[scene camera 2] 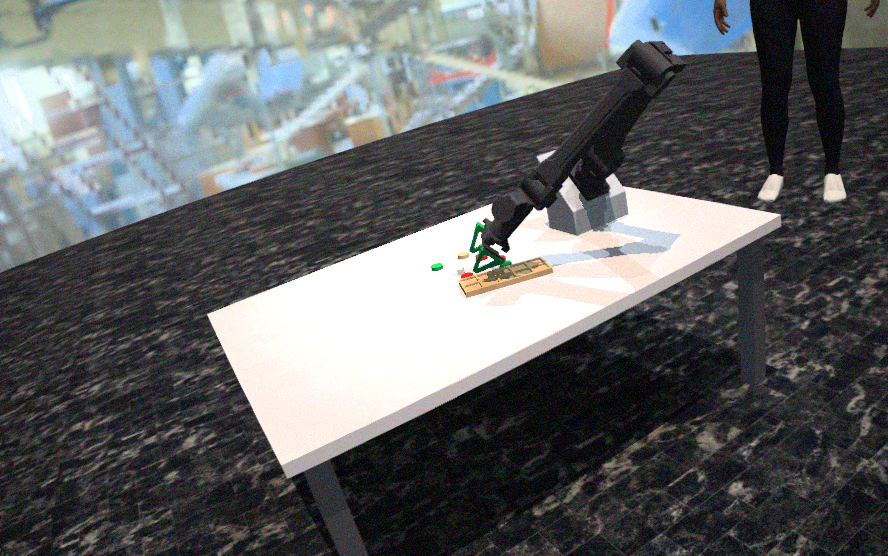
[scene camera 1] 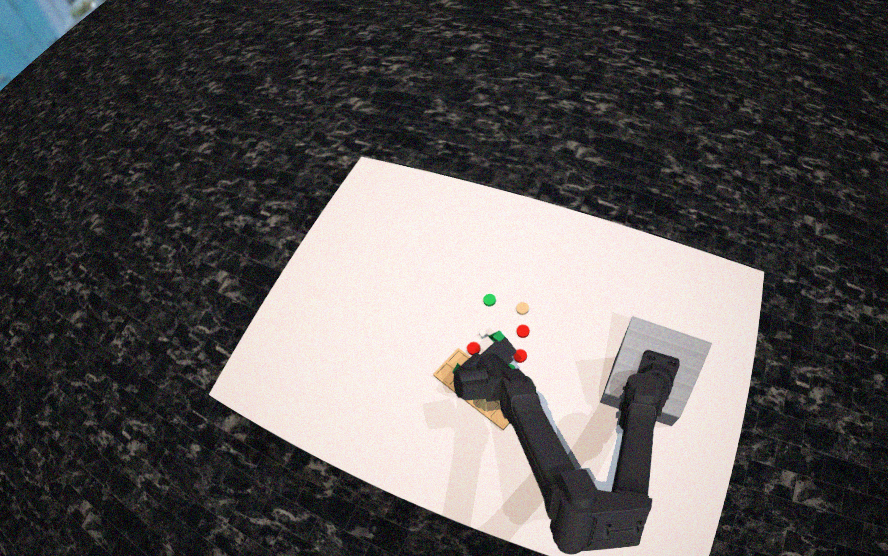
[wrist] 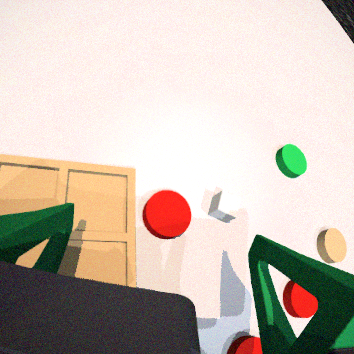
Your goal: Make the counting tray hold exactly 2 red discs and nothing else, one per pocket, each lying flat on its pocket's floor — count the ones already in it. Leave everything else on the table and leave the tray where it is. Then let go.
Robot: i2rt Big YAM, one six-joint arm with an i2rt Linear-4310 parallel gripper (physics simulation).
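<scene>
The wooden counting tray [scene camera 1: 501, 424] [scene camera 2: 481, 288] [wrist: 131, 200] lies flat, partly under the arm; its pockets that show hold no disc. A red disc [scene camera 1: 473, 348] [scene camera 2: 466, 275] [wrist: 167, 214] lies on the table beside the tray's end. My gripper [scene camera 1: 477, 352] [scene camera 2: 474, 260] [wrist: 165, 230] is open and empty above this disc, which shows between the green fingertips in the wrist view. Two more red discs, one [scene camera 1: 522, 330] [wrist: 300, 299] farther out and one [scene camera 1: 520, 355] [wrist: 246, 345] nearer the arm, lie on the table. The pockets under the gripper are hidden.
A green disc [scene camera 1: 489, 299] [scene camera 2: 437, 267] [wrist: 291, 161] and a tan disc [scene camera 1: 522, 307] [scene camera 2: 463, 255] [wrist: 332, 245] lie beyond the red discs. A small grey angled piece [scene camera 2: 460, 270] [wrist: 215, 204] lies near the closest red disc. The arm's grey base block [scene camera 1: 688, 366] stands at the right.
</scene>
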